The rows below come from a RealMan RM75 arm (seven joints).
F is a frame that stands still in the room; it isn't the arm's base.
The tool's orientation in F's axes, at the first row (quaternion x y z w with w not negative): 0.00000 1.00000 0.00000 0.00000
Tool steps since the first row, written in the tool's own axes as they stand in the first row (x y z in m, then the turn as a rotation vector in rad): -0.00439 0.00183 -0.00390 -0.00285 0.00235 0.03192; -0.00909 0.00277 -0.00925 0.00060 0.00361 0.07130; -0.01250 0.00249 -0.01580 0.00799 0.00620 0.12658; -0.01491 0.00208 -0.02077 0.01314 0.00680 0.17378; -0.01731 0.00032 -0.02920 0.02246 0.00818 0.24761; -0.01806 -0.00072 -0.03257 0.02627 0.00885 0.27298; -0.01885 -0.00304 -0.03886 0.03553 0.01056 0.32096; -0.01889 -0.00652 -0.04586 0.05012 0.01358 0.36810; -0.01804 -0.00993 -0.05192 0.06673 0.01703 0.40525; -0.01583 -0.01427 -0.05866 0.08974 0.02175 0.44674; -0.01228 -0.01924 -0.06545 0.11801 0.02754 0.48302; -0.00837 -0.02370 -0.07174 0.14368 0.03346 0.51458; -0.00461 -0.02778 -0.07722 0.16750 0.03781 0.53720
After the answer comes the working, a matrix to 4 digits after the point.
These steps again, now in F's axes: 0.00439 0.00183 0.00390 0.00285 0.00235 -0.03192; 0.00909 0.00277 0.00925 -0.00060 0.00361 -0.07130; 0.01250 0.00249 0.01580 -0.00799 0.00620 -0.12658; 0.01491 0.00208 0.02077 -0.01314 0.00680 -0.17378; 0.01731 0.00032 0.02920 -0.02246 0.00818 -0.24761; 0.01806 -0.00072 0.03257 -0.02627 0.00885 -0.27298; 0.01885 -0.00304 0.03886 -0.03553 0.01056 -0.32096; 0.01889 -0.00652 0.04586 -0.05012 0.01358 -0.36810; 0.01804 -0.00993 0.05192 -0.06673 0.01703 -0.40525; 0.01583 -0.01427 0.05866 -0.08974 0.02175 -0.44674; 0.01228 -0.01924 0.06545 -0.11801 0.02754 -0.48302; 0.00837 -0.02370 0.07174 -0.14368 0.03346 -0.51458; 0.00461 -0.02778 0.07722 -0.16750 0.03781 -0.53720
The tool's axes in the first row as the columns of a matrix, in F's axes (rounded; the answer above uses it unrounded):
-1.0000 0.0000 0.0000
0.0000 1.0000 0.0000
0.0000 0.0000 -1.0000

